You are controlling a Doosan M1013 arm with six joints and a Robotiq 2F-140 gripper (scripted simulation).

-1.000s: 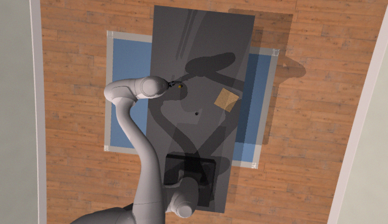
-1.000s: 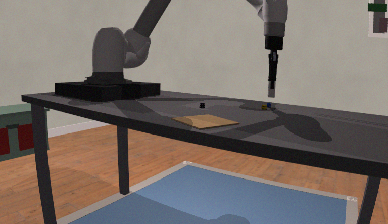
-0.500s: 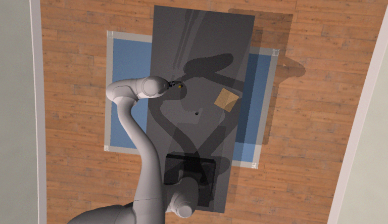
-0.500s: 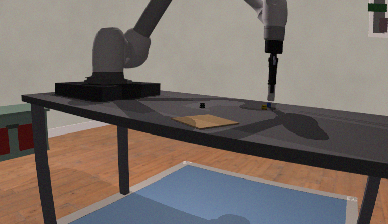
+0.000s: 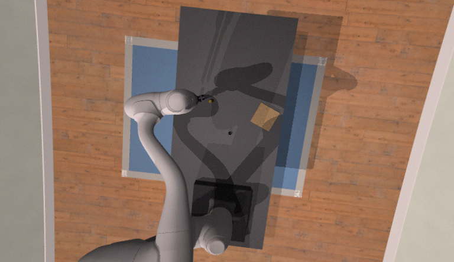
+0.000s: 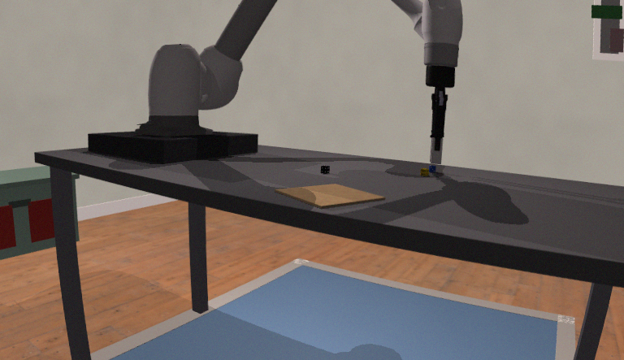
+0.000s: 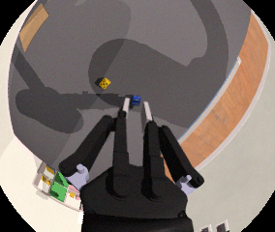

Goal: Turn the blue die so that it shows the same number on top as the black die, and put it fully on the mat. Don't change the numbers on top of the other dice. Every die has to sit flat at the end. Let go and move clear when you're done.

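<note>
My hand is 10 mm past the blue die and 50 mm above it. From my hand the other things lie so: yellow die (80 mm to the right, 50 mm below); tan mat (30 mm behind, 440 mm to the right, 50 mm below); black die (180 mm behind, 240 mm to the right, 50 mm below).
</note>
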